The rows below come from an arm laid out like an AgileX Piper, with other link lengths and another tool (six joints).
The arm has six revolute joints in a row. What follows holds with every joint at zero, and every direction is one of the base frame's. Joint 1 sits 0.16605 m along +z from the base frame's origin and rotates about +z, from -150 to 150 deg. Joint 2 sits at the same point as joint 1 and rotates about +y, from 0 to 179.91 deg. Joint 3 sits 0.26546 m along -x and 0.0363 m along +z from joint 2 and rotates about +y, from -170 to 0 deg. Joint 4 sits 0.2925 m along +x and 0.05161 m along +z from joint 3 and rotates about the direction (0.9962, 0, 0.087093), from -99.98 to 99.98 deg. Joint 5 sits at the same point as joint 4 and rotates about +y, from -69.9 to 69.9 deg. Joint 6 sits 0.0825 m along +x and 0.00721 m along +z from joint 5 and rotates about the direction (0.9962, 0, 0.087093), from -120 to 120 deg. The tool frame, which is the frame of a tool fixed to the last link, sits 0.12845 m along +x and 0.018 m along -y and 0.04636 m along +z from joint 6; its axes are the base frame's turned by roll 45.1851, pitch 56.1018 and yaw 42.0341 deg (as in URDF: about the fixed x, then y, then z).
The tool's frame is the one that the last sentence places.
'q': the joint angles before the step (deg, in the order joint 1, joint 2, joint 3, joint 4, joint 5, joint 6). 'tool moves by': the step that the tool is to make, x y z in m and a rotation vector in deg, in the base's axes. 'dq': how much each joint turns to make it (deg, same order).
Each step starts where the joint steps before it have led.
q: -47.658, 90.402, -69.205, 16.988, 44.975, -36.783
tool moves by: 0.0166, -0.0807, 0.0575, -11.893, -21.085, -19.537
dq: 0.003, 3.078, -0.578, -1.795, -29.248, 17.032
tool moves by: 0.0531, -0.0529, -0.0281, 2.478, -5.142, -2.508
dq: 0.565, 16.929, -15.494, 5.916, -3.275, 0.267
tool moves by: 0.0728, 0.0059, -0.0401, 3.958, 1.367, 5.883
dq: 4.213, 13.418, -15.148, 1.172, 5.911, 0.007
